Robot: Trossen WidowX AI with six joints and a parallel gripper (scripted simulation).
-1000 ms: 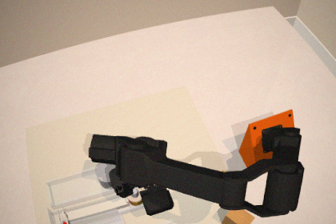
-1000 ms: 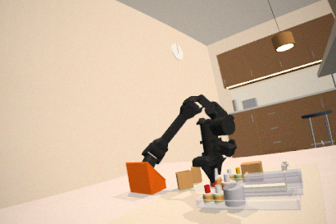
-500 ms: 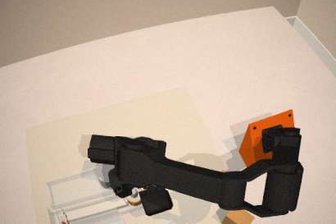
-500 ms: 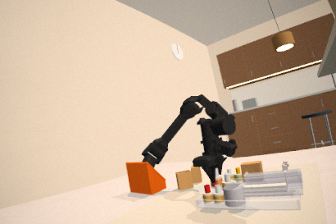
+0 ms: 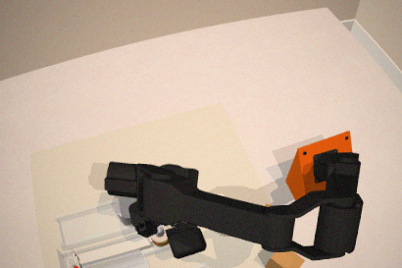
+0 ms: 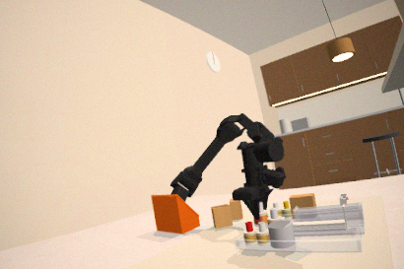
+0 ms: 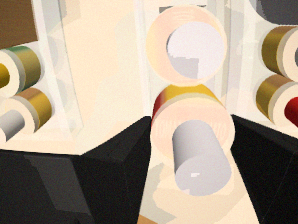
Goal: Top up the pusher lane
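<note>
The grey cylinder lies 90 mm ahead of my gripper tip, 70 mm to the right of it and 20 mm below it. Also, from my gripper tip: red mark 220 mm ahead, 60 mm to the left, 20 mm above.
</note>
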